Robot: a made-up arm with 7 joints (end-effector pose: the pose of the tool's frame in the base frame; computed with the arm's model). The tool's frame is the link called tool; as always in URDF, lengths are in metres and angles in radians.
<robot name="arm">
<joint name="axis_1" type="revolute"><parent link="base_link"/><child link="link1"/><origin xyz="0 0 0.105" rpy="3.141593 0 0"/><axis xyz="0 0 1"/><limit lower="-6.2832" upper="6.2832"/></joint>
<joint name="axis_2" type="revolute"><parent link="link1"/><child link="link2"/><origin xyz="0 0.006 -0.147" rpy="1.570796 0 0"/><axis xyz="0 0 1"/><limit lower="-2.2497" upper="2.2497"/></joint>
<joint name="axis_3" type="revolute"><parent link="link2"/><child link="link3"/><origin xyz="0 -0.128 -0.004" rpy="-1.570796 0 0"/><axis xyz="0 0 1"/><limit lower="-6.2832" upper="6.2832"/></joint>
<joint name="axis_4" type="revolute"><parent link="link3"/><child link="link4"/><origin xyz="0 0.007 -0.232" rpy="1.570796 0 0"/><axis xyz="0 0 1"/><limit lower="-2.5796" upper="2.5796"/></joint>
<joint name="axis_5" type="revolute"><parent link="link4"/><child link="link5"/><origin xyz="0 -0.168 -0.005" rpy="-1.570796 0 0"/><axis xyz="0 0 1"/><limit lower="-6.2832" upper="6.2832"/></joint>
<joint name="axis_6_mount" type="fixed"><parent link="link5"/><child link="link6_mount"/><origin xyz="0 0 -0.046"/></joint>
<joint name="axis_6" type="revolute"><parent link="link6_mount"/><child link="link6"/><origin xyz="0 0 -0.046" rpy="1.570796 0 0"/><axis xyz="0 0 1"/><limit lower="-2.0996" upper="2.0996"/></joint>
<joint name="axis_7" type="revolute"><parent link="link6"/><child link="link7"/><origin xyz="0 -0.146 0" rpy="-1.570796 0 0"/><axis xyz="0 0 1"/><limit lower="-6.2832" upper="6.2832"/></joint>
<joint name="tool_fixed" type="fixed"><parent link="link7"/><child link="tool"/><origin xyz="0 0 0"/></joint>
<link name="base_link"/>
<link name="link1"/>
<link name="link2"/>
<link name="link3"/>
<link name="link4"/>
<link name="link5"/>
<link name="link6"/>
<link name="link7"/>
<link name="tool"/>
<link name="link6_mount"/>
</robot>
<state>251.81 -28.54 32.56 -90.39 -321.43 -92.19 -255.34</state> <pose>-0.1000 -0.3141 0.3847 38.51 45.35 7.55</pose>
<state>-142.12 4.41 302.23 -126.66 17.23 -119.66 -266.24</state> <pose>0.0791 0.0177 0.4071 24.42 73.81 97.23</pose>
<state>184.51 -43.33 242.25 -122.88 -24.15 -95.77 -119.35</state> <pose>-0.0046 0.0960 0.4222 -43.78 45.52 6.02</pose>
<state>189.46 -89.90 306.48 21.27 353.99 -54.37 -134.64</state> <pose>0.7165 -0.1069 0.2819 102.49 35.05 -140.11</pose>
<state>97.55 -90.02 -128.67 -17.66 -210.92 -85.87 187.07</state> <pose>0.0659 0.6526 0.1796 27.94 -5.44 -76.37</pose>
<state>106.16 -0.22 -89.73 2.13 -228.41 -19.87 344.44</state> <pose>0.0440 0.0162 1.0077 64.22 -144.96 2.30</pose>
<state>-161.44 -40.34 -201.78 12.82 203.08 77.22 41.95</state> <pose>0.3684 -0.0948 0.8141 73.75 136.06 2.03</pose>
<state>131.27 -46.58 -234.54 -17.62 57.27 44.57 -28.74</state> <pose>0.4383 0.3574 0.7155 -107.75 -80.54 117.44</pose>
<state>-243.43 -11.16 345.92 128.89 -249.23 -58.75 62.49</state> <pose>0.0544 -0.2229 0.4035 4.06 -60.81 -70.60</pose>
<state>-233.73 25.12 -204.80 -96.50 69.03 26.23 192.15</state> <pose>-0.0819 -0.4829 0.4208 -39.07 98.04 131.89</pose>
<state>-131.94 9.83 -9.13 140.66 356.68 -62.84 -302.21</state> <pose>-0.2380 0.2357 0.3865 69.10 61.48 9.68</pose>
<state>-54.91 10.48 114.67 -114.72 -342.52 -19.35 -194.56</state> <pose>-0.1474 0.3116 0.3748 19.50 39.78 -60.99</pose>
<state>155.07 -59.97 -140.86 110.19 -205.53 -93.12 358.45</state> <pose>0.2293 0.0280 0.1707 -8.09 66.79 -35.30</pose>
